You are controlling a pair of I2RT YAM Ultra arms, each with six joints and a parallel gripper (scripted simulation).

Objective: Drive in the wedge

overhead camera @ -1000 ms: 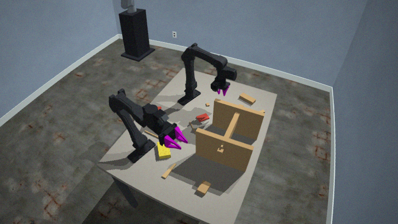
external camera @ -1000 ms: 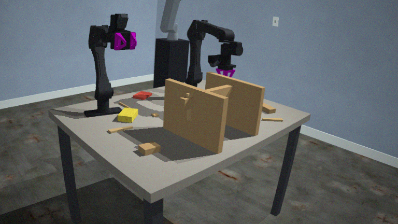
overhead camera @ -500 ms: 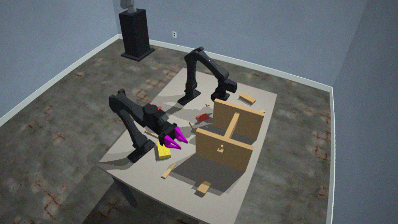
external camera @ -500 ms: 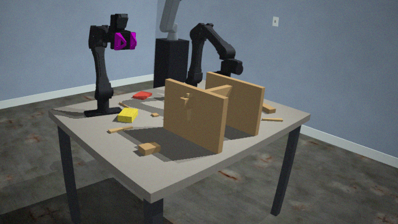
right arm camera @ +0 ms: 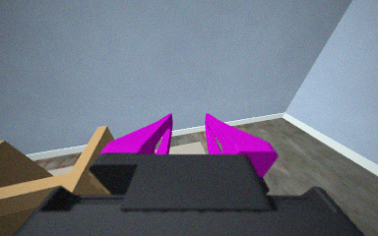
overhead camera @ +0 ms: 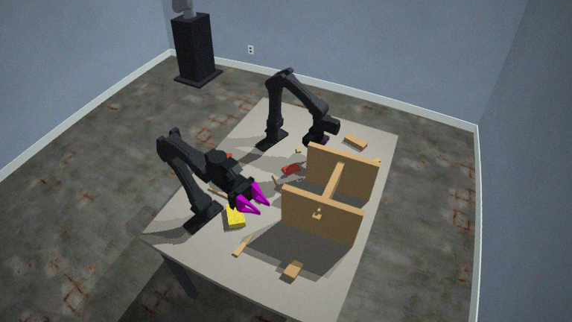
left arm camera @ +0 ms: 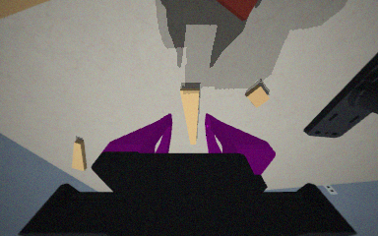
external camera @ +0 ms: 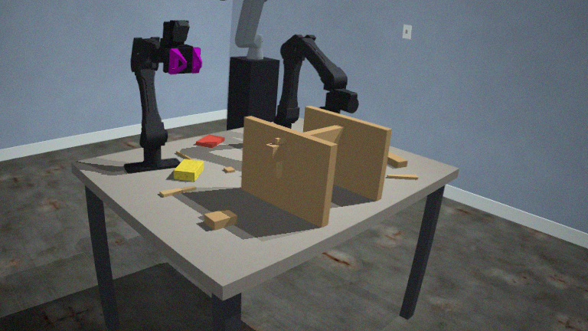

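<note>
Right now my left hand is 13 cm to the left of the red block, 7 cm past it and 6 cm above it. The rest, counted from my left hand: rail (27 cm to the right, 19 cm ahead, 11 cm above).
</note>
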